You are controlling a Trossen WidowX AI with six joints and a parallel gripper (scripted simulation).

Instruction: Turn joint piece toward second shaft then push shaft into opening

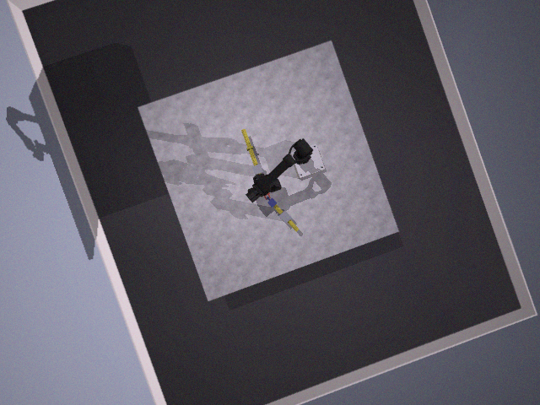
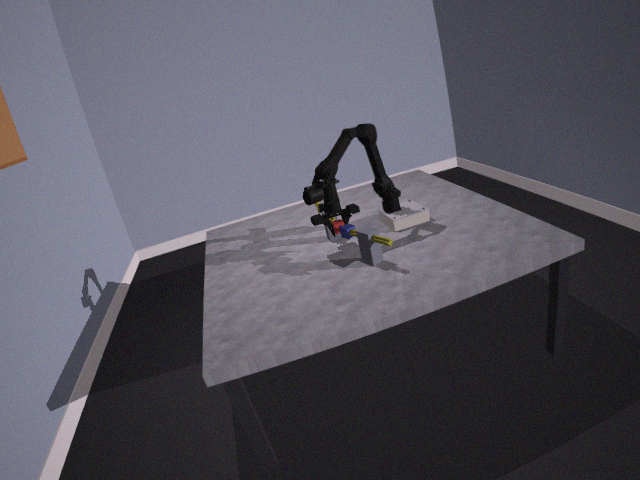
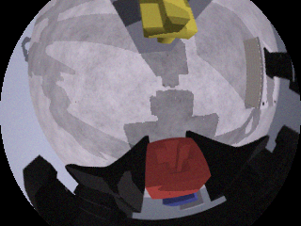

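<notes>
The red square joint piece lies 40 mm above my gripper tip and 10 mm to the left of it.
</notes>
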